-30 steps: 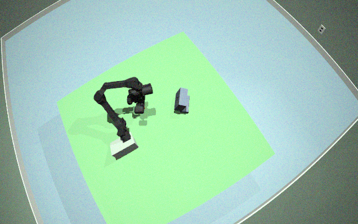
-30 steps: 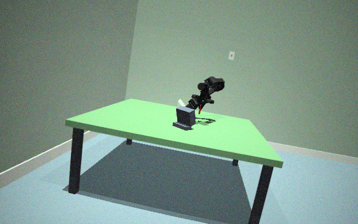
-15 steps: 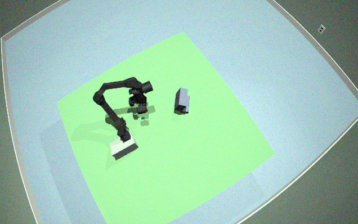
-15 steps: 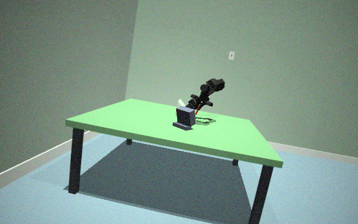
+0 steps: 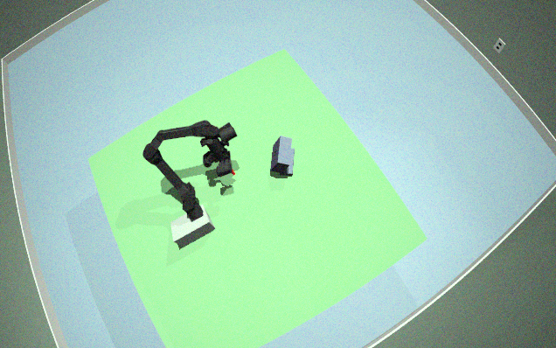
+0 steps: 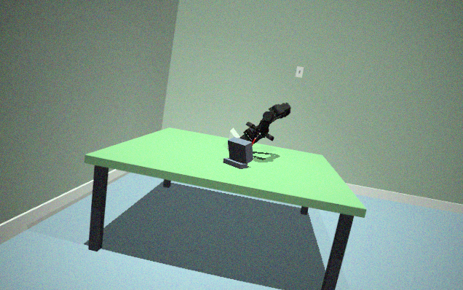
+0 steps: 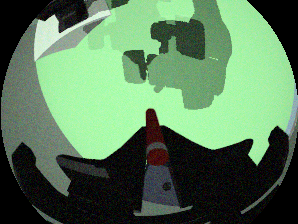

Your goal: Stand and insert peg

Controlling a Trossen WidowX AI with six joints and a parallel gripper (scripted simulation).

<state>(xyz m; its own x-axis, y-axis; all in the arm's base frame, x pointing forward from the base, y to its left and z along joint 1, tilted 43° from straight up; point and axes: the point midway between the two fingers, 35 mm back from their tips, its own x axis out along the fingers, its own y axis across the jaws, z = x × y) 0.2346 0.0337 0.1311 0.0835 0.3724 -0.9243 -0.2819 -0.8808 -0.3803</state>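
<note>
Now: gripper tip 23 cm short of the sloped grey panel, 4 cm to the left of it and 2 cm above it. Also, from my gripper tip: red peg 1 cm to the left, 2 cm above; panel foot 25 cm ahead, 6 cm to the right, 9 cm below.
</note>
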